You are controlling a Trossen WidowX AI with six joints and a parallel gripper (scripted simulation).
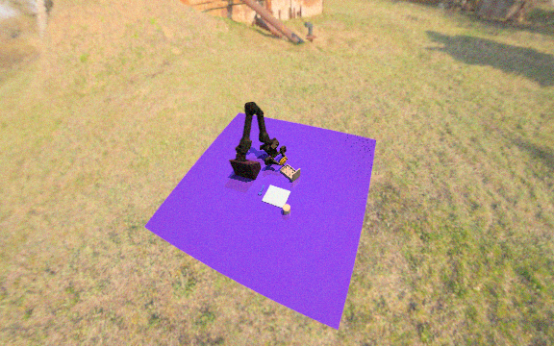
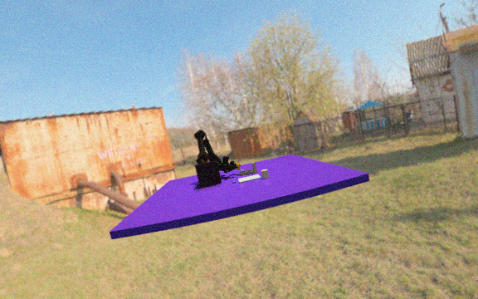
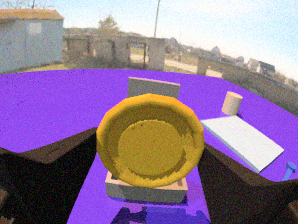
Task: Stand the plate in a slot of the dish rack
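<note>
My gripper tip is 6 cm short of the dish rack, 2 cm to the left of it and 5 cm above it. The rest, counted from my gripper tip: plate 1 cm behind; then blue spoon 5 cm behind, 24 cm to the right, 7 cm below; then cup 17 cm ahead, 29 cm to the right, 4 cm below.
</note>
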